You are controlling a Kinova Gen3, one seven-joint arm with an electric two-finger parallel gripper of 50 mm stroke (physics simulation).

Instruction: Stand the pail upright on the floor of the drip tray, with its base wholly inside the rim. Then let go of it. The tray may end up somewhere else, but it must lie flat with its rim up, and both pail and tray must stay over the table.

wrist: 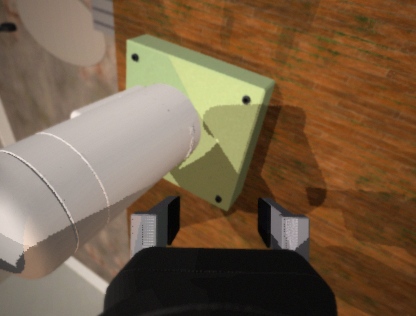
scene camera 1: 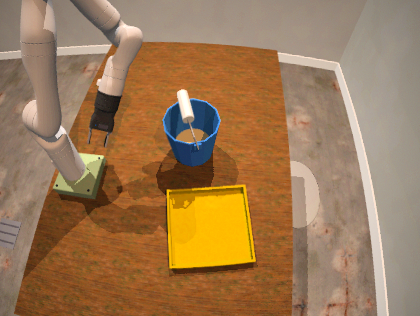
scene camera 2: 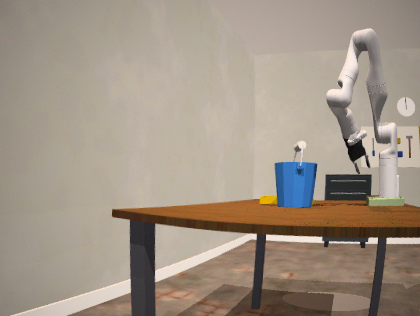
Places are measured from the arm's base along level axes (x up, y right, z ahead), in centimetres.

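Where they show: gripper, fingertip midpoint: (wrist: 218, 213) (scene camera 1: 96, 144) (scene camera 2: 363, 169); arm's base, link origin: (wrist: 166, 122) (scene camera 1: 74, 170) (scene camera 2: 388, 196).
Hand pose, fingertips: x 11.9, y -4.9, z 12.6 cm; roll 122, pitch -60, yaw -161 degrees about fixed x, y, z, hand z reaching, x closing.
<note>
Each offset is from my fingertips to the top centre of the thing. "spot": to the spot under its first point. Level surfaces: height alone.
A blue pail (scene camera 1: 192, 152) (scene camera 2: 295, 185) stands upright on the wooden table, its handle with a white grip @[spot: dz +28.7, dx +10.7, dy -9.0 cm] (scene camera 1: 185, 106) (scene camera 2: 300, 146) raised above the rim. The yellow drip tray @[dz +38.7, dx -12.7, dy +17.7 cm] (scene camera 1: 215, 235) (scene camera 2: 268, 200) lies flat with its rim up, apart from the pail and nearer the bottom of the first scene view. In the second scene view the pail hides much of the tray. My gripper (scene camera 1: 98, 142) (scene camera 2: 364, 170) (wrist: 218, 213) is open and empty, in the air above the table, left of the pail in the first scene view. Pail and tray do not show in the wrist view.
The arm's pale green base plate (scene camera 1: 96, 175) (scene camera 2: 385, 201) (wrist: 200, 75) is on the table @[dx -15.7 cm] (scene camera 1: 240, 75) (scene camera 2: 210, 215) (wrist: 350, 60) at the left in the first scene view. The arm's lower link (wrist: 125, 135) rises beside my fingers in the wrist view. A dark cabinet (scene camera 2: 348, 187) stands behind the table.
</note>
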